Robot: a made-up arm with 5 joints.
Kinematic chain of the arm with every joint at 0, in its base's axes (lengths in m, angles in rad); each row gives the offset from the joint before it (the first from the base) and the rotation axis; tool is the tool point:
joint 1: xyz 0 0 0.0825 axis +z
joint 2: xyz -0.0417 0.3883 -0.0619 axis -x
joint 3: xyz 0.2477 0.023 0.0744 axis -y
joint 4: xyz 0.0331 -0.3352 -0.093 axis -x
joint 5: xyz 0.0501 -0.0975 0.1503 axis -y
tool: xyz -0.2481 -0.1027 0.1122
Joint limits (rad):
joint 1: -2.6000..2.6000
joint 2: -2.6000..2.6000
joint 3: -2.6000..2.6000
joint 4: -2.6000..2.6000
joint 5: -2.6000..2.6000
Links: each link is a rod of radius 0.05 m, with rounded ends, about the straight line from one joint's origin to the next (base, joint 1, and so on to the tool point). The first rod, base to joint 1, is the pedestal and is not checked.
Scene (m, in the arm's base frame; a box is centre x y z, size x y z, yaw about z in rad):
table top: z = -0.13
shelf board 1: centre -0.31 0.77 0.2 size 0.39 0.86 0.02 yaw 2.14
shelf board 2: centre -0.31 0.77 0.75 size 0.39 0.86 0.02 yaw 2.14
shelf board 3: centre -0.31 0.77 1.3 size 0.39 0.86 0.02 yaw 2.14
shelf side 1: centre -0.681 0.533 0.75 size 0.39 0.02 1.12 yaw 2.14
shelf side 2: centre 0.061 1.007 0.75 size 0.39 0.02 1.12 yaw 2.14
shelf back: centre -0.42 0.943 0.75 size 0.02 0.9 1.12 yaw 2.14
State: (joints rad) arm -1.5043 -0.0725 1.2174 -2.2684 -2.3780
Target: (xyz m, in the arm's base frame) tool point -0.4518 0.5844 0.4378
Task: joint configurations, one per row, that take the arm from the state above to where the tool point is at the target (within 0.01 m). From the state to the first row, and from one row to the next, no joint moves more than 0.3 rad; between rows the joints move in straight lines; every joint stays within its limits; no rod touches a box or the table.
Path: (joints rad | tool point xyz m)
1: -1.3316 0.1555 0.9413 -2.2695 -2.2543 | 0.1901 -0.7141 0.1708
2: -1.1589 0.3834 0.6652 -2.2706 -2.1306 | 0.2657 -0.6712 0.1007
3: -0.9862 0.6114 0.3891 -2.2717 -2.0069 | 0.2707 -0.5974 0.0739
4: -0.8135 0.8393 0.1130 -2.2728 -1.8832 | 0.2251 -0.5081 0.1124
5: -0.6408 1.0673 -0.1631 -2.2739 -1.7594 | 0.1559 -0.3993 0.2152
6: -0.4681 1.2952 -0.4392 -2.2750 -1.6357 | 0.0790 -0.2544 0.3558
7: -0.2954 1.5232 -0.7153 -2.2761 -1.5120 | -0.0090 -0.0619 0.4902
8: -0.1227 1.7511 -0.9914 -2.2772 -1.3883 | -0.1236 0.1678 0.5697
9: 0.0500 1.9791 -1.2675 -2.2782 -1.2646 | -0.2747 0.3994 0.5569
10: 0.2227 2.2070 -1.5436 -2.2793 -1.1409 | -0.4518 0.5844 0.4378

